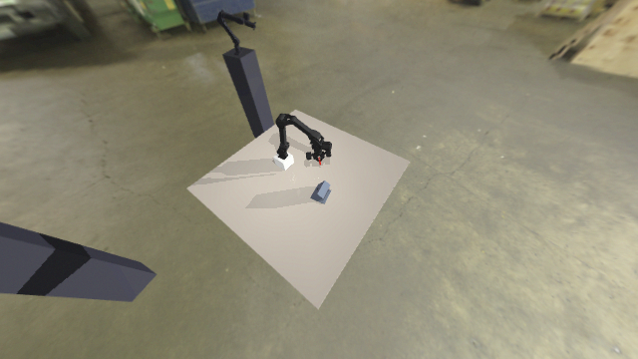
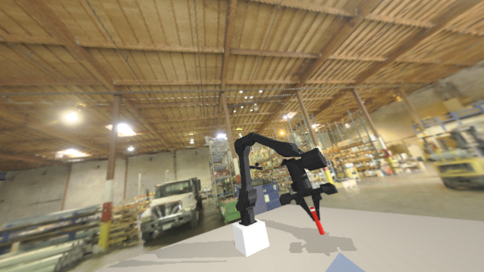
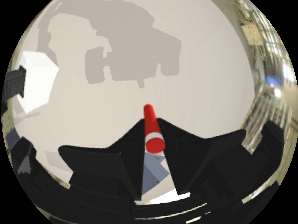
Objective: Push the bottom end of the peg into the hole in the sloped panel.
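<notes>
The grey-blue sloped panel lies 210 mm to the right of my gripper tip, 110 mm ahead of it and 70 mm below it. From my gripper tip the other things lie so: red round peg (20 mm above).
</notes>
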